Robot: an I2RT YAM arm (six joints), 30 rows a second.
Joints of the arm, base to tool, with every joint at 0 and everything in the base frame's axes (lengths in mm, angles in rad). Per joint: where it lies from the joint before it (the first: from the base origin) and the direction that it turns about. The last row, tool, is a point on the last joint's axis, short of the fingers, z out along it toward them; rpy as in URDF.
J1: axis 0 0 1 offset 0.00 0.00 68.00
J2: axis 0 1 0 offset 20.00 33.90 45.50
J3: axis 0 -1 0 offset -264.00 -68.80 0.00
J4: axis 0 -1 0 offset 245.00 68.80 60.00
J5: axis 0 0 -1 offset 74.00 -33.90 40.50
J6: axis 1 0 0 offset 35.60 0.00 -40.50
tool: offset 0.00 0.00 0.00 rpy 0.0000 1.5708 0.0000
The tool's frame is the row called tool.
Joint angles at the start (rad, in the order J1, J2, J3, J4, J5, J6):
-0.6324, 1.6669, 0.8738, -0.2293, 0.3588, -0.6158
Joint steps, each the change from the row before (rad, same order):
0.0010, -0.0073, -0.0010, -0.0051, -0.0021, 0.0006
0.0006, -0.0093, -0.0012, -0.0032, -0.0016, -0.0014
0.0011, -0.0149, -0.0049, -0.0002, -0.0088, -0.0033
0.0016, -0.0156, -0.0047, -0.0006, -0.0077, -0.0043
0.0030, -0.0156, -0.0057, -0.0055, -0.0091, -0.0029
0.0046, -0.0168, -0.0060, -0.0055, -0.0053, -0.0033
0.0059, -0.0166, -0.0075, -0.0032, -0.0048, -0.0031
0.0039, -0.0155, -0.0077, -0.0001, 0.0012, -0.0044
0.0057, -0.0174, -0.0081, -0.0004, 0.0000, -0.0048
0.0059, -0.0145, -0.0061, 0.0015, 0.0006, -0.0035
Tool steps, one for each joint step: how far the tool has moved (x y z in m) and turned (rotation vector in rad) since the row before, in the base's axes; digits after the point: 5 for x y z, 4 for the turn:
-0.00054, 0.00087, 0.00158, 0.0008, -0.0024, 0.0016
-0.00060, 0.00074, 0.00222, -0.0021, -0.0040, 0.0026
-0.00098, 0.00150, 0.00292, -0.0004, -0.0104, 0.0084
-0.00096, 0.00163, 0.00314, -0.0017, -0.0097, 0.0092
-0.00122, 0.00241, 0.00251, 0.0029, -0.0064, 0.0103
-0.00115, 0.00278, 0.00276, -0.0003, -0.0050, 0.0101
-0.00104, 0.00314, 0.00237, -0.0009, -0.0054, 0.0110
-0.00135, 0.00234, 0.00219, -0.0064, -0.0033, 0.0067
-0.00121, 0.00292, 0.00252, -0.0063, -0.0046, 0.0095
-0.00062, 0.00252, 0.00236, -0.0070, -0.0059, 0.0083

